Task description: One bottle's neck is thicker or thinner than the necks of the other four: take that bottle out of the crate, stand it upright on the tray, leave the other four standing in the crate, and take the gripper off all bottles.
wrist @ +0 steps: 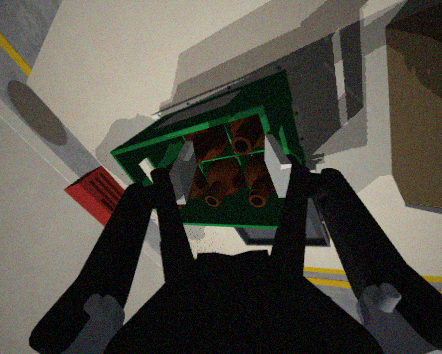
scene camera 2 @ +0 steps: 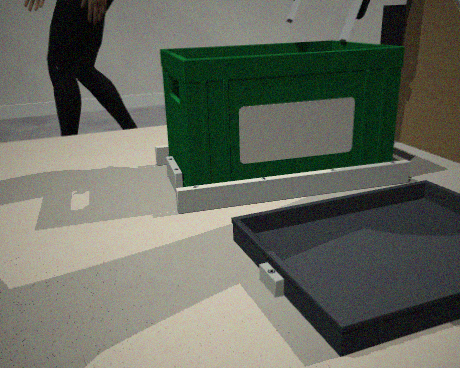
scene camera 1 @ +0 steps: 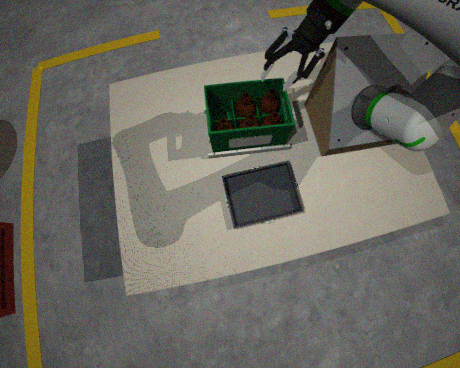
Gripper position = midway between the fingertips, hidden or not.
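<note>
The gripper (scene camera 1: 273,83) can be seen in the scene, and the wrist view also shows the gripper (wrist: 229,150).
</note>
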